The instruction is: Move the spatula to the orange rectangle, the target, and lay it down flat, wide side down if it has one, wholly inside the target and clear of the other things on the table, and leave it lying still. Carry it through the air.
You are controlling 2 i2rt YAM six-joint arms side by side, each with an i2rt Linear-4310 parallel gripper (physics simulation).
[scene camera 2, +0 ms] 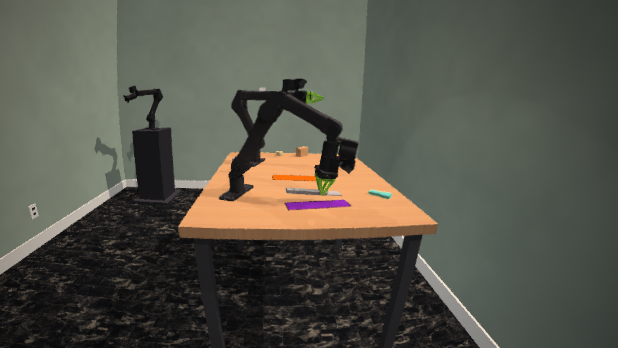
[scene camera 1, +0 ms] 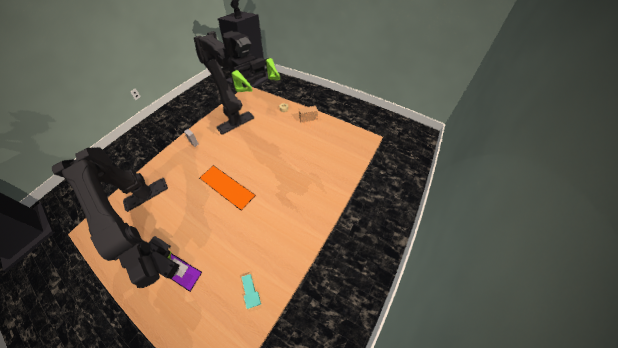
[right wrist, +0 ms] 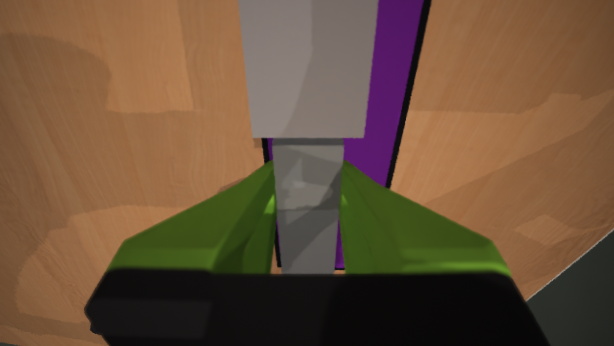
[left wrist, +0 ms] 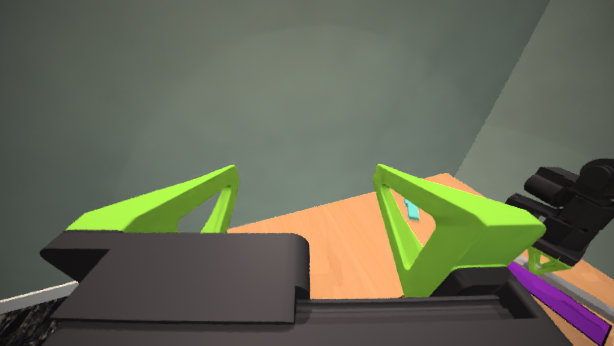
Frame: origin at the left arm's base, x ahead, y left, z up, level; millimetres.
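Seen in the pictures: left gripper, fingertip midpoint: (scene camera 2: 321, 98) (scene camera 1: 266, 83) (left wrist: 306, 172); right gripper, fingertip midpoint: (scene camera 2: 321, 193) (right wrist: 308, 173) (left wrist: 534, 269); left arm's base, origin of the base link: (scene camera 2: 255, 162) (scene camera 1: 235, 123); right arm's base, origin of the base link: (scene camera 2: 237, 192) (scene camera 1: 145, 194).
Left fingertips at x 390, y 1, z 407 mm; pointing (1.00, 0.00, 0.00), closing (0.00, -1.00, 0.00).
Observation:
Offsets run from my left fingertips to a thing's top centre. "*": to the spot under its first point.
The grey spatula @(dy -553, dx +81, dz -338 mm) (scene camera 1: 180, 268) (scene camera 2: 300, 191) (left wrist: 580, 291) (right wrist: 307, 75) is in my right gripper (scene camera 2: 324, 192) (left wrist: 534, 269) (right wrist: 308, 173), which is shut on its narrow handle. The spatula looks about level, a little above the table by the purple rectangle (scene camera 1: 192, 281) (scene camera 2: 318, 205) (left wrist: 565, 305) (right wrist: 395, 75). In scene camera 1 the arm hides much of it. The orange rectangle @(* dy -224, dx -50, dz -406 mm) (scene camera 1: 227, 187) (scene camera 2: 292, 177) lies mid-table, with part hidden behind my right gripper in scene camera 2. My left gripper (scene camera 1: 264, 84) (scene camera 2: 323, 98) (left wrist: 306, 172) is open and empty, high up, far from the spatula.
A teal paddle-shaped thing @(dy -362, dx +347, dz -392 mm) (scene camera 1: 251, 292) (scene camera 2: 380, 193) (left wrist: 412, 210) lies near the table's edge. A tan block @(dy +313, dx -170, dz -347 mm) (scene camera 1: 308, 115) (scene camera 2: 301, 151) and a small cream ring stand at the far end. A grey block @(dy -238, dx -398, dz -331 mm) (scene camera 1: 191, 137) stands between the arm bases in scene camera 1.

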